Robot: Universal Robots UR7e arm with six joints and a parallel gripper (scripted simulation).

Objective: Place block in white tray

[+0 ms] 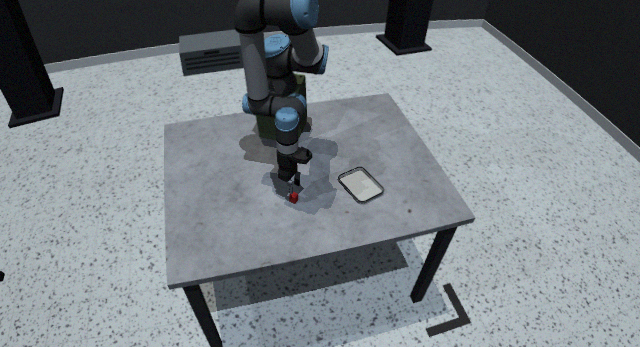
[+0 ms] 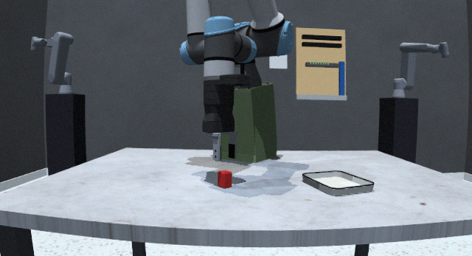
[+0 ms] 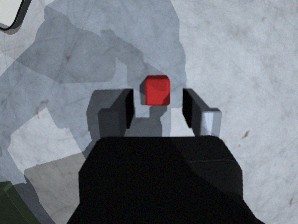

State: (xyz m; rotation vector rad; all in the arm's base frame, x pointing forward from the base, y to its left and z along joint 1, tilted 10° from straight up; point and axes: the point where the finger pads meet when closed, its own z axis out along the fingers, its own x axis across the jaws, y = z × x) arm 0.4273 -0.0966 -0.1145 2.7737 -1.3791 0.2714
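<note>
Now: the red block 7 cm below my hand. Also, from my hand: white tray 2 cm ahead, 28 cm to the left, 7 cm below.
</note>
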